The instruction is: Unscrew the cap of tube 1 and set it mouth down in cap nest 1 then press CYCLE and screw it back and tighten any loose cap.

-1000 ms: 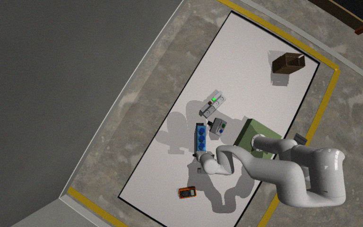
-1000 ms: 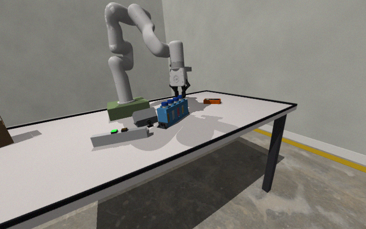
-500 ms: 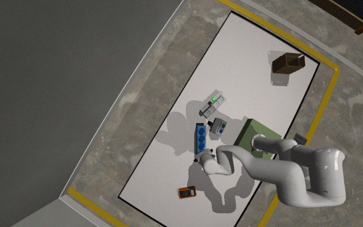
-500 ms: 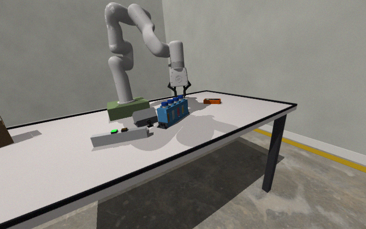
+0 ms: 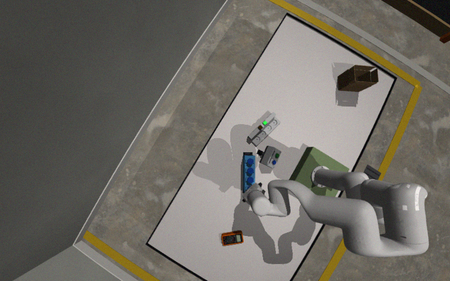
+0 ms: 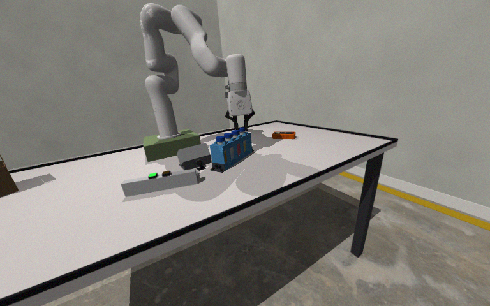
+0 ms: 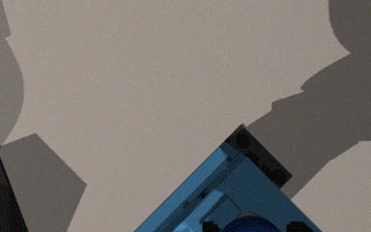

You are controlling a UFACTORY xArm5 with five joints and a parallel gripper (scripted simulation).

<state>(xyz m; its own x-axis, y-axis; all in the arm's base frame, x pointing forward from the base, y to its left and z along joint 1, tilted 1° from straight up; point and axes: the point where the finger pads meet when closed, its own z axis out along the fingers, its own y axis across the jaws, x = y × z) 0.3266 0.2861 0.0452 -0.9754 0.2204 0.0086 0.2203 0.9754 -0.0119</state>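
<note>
Right now the blue cap is 1 cm below my hand. The rest, counted from my hand: green key 25 cm to the right, 6 cm below, 4 cm behind; grey key housing 23 cm to the right, 8 cm below, 3 cm behind; blue key 21 cm to the right, 6 cm below, 5 cm behind.
</note>
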